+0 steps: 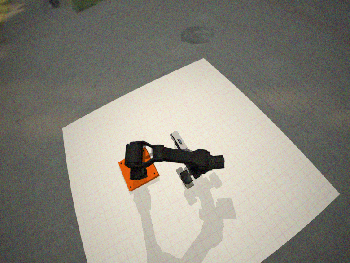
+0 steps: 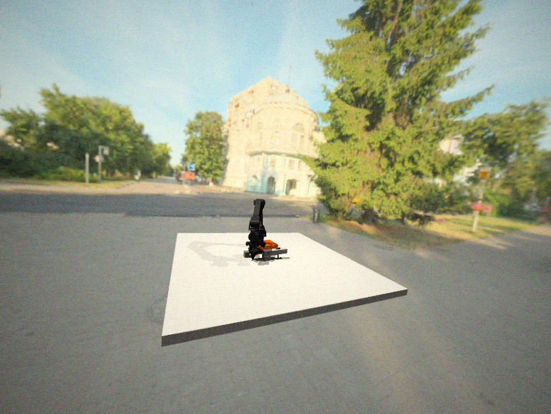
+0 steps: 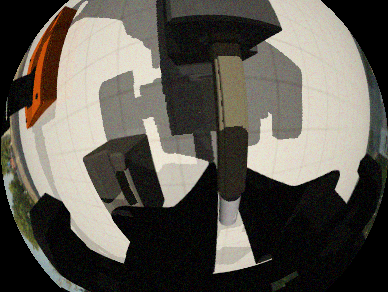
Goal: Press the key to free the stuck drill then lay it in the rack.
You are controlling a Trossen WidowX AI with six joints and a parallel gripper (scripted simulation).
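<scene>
Right now the olive drill is 10 mm behind my gripper tip, 40 mm to the left of it and 40 mm above it. From my gripper tip the other things lie so: long grey block: 30 mm behind, 160 mm to the left, 40 mm above; then grey grooved rack: 70 mm behind, 20 mm to the right, 10 mm above; then thin upright pin: 40 mm behind, 190 mm to the left, 40 mm above.
</scene>
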